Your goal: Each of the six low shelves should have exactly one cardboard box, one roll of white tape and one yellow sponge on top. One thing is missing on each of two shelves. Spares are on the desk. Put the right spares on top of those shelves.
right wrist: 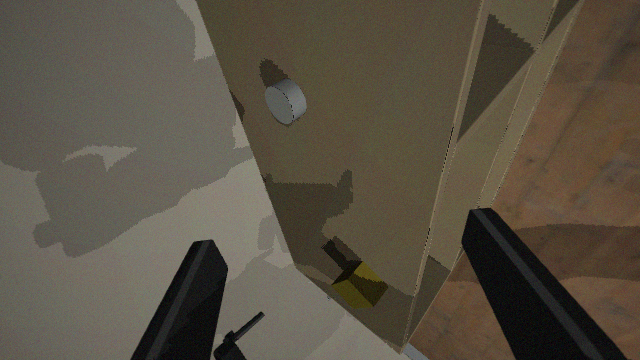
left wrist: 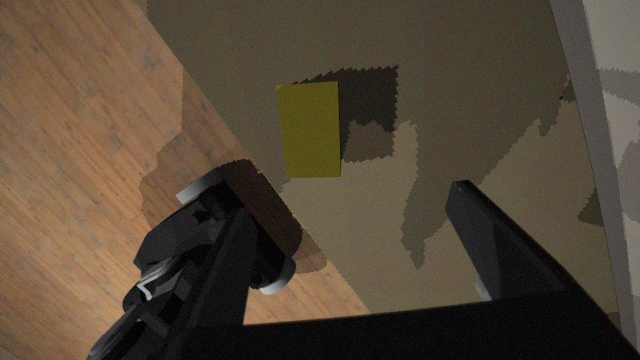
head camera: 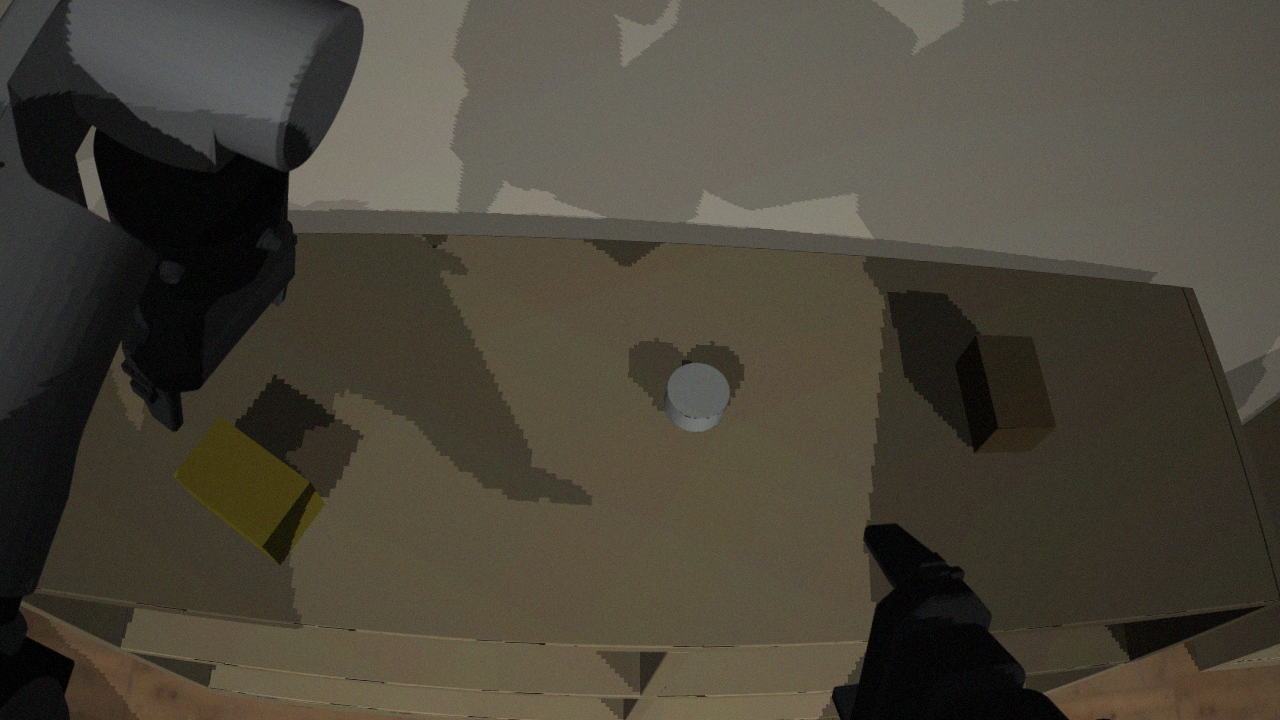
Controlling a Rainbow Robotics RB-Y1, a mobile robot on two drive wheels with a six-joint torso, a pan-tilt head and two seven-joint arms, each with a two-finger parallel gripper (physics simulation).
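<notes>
The yellow sponge [head camera: 246, 488] [left wrist: 312, 130] [right wrist: 357, 287] rests on the desk [head camera: 760, 555] [left wrist: 370, 250] [right wrist: 380, 125] at the left of the head view. My left gripper [head camera: 219, 367] [left wrist: 348, 208] is open and empty, above the desk and apart from the sponge. The white tape roll [head camera: 698, 394] [right wrist: 287, 102] lies near the desk's middle. The brown cardboard box [head camera: 1015, 385] stands at the right of the desk in the head view. My right gripper [head camera: 863, 617] [right wrist: 339, 240] is open and empty near the desk's front edge, apart from the tape and the box. The low shelves do not show.
A pale wall [head camera: 760, 107] rises behind the desk's far edge. Wooden floor [head camera: 1154, 680] [left wrist: 90, 125] [right wrist: 570, 200] shows past its near edge. Desk front panels [head camera: 402, 662] show below the top. My left arm [head camera: 53, 313] covers the left end of the desk in the head view.
</notes>
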